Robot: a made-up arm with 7 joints. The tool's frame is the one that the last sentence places.
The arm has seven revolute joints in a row. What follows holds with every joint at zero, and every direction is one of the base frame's.
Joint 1 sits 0.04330 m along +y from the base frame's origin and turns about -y.
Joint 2 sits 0.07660 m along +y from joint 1 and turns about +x.
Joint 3 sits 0.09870 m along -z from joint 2 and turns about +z.
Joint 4 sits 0.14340 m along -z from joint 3 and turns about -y.
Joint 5 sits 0.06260 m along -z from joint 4 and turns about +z.
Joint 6 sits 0.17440 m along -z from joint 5 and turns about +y.
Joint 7 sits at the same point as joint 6 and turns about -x.
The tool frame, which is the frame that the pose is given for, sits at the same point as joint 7; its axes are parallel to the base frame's.
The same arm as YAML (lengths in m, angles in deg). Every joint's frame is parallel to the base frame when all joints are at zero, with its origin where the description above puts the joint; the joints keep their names.
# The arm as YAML. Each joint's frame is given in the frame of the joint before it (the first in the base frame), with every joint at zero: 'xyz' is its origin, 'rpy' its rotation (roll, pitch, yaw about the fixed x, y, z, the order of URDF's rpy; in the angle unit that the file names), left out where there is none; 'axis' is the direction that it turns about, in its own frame. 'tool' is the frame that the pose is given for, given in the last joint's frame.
units:
  length: m
  angle: deg
joints:
  - name: joint 1
    type: revolute
    origin:
      xyz: [0.0, 0.0433, 0.0]
    axis: [0.0, -1.0, 0.0]
  - name: joint 2
    type: revolute
    origin:
      xyz: [0.0, 0.0766, 0.0]
    axis: [1.0, 0.0, 0.0]
  - name: joint 3
    type: revolute
    origin:
      xyz: [0.0, 0.0, -0.0987]
    axis: [0.0, 0.0, 1.0]
  - name: joint 4
    type: revolute
    origin:
      xyz: [0.0, 0.0, -0.1434]
    axis: [0.0, -1.0, 0.0]
  - name: joint 5
    type: revolute
    origin:
      xyz: [0.0, 0.0, -0.0626]
    axis: [0.0, 0.0, 1.0]
  - name: joint 6
    type: revolute
    origin:
      xyz: [0.0, 0.0, -0.1744]
    axis: [0.0, 1.0, 0.0]
  - name: joint 7
    type: revolute
    origin:
      xyz: [0.0, 0.0, 0.0]
    axis: [-1.0, 0.0, 0.0]
tool:
  origin:
    xyz: [0.0, 0.0, 0.0]

